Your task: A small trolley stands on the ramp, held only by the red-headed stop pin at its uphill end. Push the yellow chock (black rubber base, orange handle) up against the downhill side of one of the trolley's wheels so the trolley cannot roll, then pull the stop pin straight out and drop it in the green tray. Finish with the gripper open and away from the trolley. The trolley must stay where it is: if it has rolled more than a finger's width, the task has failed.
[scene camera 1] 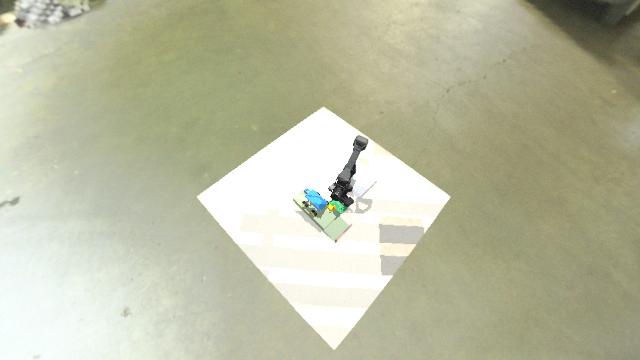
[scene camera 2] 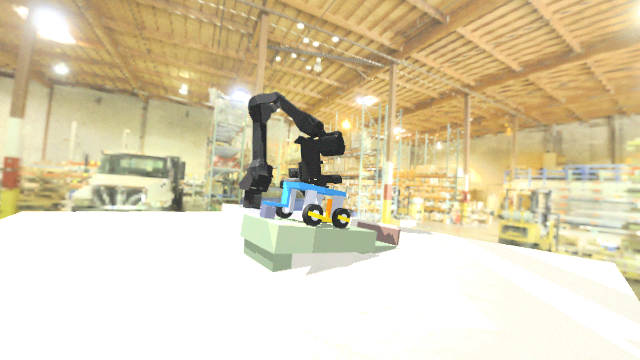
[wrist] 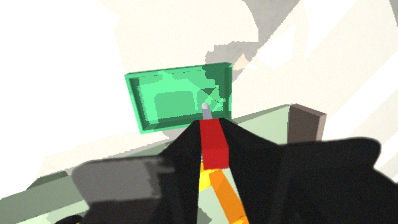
Path:
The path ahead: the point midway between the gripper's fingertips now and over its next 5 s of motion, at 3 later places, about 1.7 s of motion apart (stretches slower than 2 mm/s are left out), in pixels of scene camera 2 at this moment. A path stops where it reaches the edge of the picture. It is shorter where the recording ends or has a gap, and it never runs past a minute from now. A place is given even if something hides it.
My gripper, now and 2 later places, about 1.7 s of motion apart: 313, 209; 311, 224; 304, 228

